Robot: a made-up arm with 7 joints. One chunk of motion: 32 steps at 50 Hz.
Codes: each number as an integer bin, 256 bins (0 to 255) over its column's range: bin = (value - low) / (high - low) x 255, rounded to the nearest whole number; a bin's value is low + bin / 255 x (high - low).
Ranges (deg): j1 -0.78..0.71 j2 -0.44..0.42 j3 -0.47..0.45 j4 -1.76..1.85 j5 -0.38..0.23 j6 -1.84..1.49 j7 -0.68..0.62
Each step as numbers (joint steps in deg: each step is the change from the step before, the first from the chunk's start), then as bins.
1 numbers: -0.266 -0.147 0.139 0.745 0.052 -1.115 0.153
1 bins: 88 87 169 177 181 56 163
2 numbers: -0.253 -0.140 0.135 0.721 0.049 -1.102 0.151
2 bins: 90 89 168 175 179 57 163
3 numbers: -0.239 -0.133 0.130 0.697 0.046 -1.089 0.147
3 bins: 93 91 166 174 178 58 162
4 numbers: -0.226 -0.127 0.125 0.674 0.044 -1.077 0.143
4 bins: 95 93 165 172 177 58 161
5 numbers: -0.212 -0.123 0.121 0.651 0.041 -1.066 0.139
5 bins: 97 94 164 170 176 59 161
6 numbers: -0.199 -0.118 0.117 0.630 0.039 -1.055 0.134
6 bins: 99 95 163 169 175 60 160
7 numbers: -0.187 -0.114 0.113 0.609 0.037 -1.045 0.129
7 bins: 101 97 162 167 174 61 159
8 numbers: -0.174 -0.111 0.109 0.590 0.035 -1.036 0.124
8 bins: 104 98 160 166 173 62 158
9 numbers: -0.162 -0.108 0.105 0.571 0.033 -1.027 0.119
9 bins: 106 98 159 165 173 62 157
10 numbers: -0.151 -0.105 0.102 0.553 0.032 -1.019 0.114
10 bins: 108 99 159 163 172 63 156
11 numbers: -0.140 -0.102 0.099 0.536 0.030 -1.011 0.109
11 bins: 110 100 158 162 171 63 155
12 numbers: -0.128 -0.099 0.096 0.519 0.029 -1.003 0.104
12 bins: 112 101 157 161 171 64 154
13 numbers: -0.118 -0.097 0.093 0.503 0.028 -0.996 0.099
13 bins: 113 102 156 160 171 65 153
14 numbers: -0.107 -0.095 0.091 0.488 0.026 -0.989 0.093
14 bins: 115 102 155 159 170 65 152
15 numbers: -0.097 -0.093 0.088 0.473 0.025 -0.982 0.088
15 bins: 117 103 155 158 169 66 151
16 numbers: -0.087 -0.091 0.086 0.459 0.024 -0.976 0.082
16 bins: 119 103 154 157 169 66 149
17 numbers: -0.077 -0.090 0.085 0.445 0.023 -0.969 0.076
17 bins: 120 104 154 156 168 67 148
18 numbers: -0.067 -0.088 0.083 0.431 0.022 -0.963 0.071
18 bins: 122 104 153 155 168 67 147
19 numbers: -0.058 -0.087 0.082 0.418 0.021 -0.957 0.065
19 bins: 124 105 153 154 168 68 146
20 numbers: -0.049 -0.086 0.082 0.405 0.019 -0.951 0.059
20 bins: 125 105 153 153 167 68 145
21 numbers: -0.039 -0.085 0.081 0.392 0.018 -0.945 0.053
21 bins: 127 105 153 152 166 69 144
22 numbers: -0.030 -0.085 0.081 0.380 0.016 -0.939 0.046
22 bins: 128 105 153 151 166 69 142
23 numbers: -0.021 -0.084 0.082 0.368 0.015 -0.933 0.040
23 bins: 130 106 153 150 165 69 141
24 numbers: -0.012 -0.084 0.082 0.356 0.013 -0.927 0.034
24 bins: 131 106 153 149 164 70 140
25 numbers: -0.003 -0.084 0.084 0.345 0.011 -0.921 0.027
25 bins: 133 106 154 149 163 70 139
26 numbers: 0.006 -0.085 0.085 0.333 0.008 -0.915 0.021
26 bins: 135 105 154 148 162 71 138
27 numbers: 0.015 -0.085 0.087 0.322 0.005 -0.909 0.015
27 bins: 136 105 154 147 161 71 136
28 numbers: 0.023 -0.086 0.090 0.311 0.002 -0.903 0.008
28 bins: 137 105 155 146 160 72 135
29 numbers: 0.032 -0.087 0.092 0.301 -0.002 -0.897 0.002
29 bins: 139 105 156 146 158 72 134
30 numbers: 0.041 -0.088 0.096 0.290 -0.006 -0.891 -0.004
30 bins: 141 104 157 145 156 73 133
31 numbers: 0.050 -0.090 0.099 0.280 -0.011 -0.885 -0.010
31 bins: 142 104 158 144 154 73 131
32 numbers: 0.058 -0.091 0.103 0.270 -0.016 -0.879 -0.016
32 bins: 143 103 159 143 152 74 130
